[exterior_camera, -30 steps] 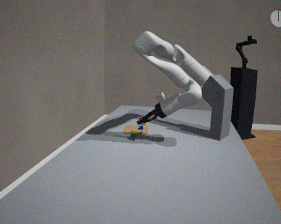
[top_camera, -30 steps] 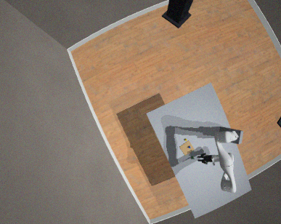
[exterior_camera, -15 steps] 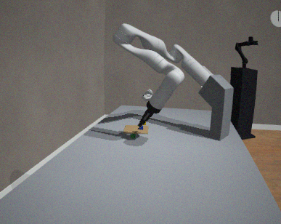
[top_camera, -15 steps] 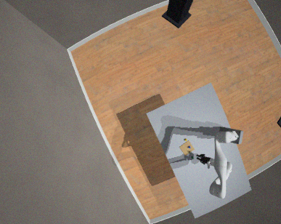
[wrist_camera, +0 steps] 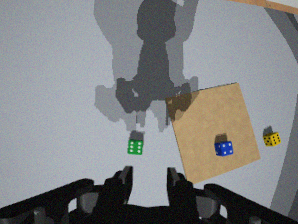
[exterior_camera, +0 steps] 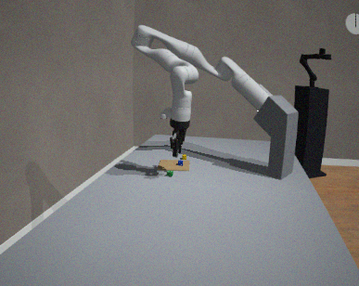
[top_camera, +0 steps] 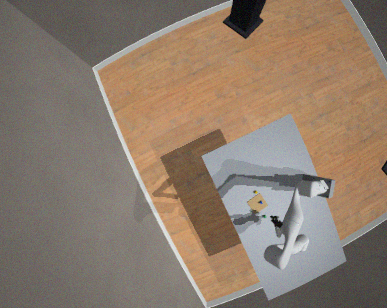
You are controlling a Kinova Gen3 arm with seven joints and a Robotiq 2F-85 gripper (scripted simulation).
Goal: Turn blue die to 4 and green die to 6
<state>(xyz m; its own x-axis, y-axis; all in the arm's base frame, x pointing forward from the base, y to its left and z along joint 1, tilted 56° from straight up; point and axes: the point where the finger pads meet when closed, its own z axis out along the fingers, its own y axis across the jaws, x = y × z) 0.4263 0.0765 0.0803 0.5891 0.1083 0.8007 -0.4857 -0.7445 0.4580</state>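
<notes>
Now: hand 10 cm above the green die, 3 cm short of it and 1 cm to the left of it. The rest, counted from my hand: blue die: 13 cm to the right, 9 cm below, 4 cm behind; tan mat: 14 cm to the right, 11 cm below, 1 cm behind; yellow die: 22 cm to the right, 10 cm below, 8 cm behind.
</notes>
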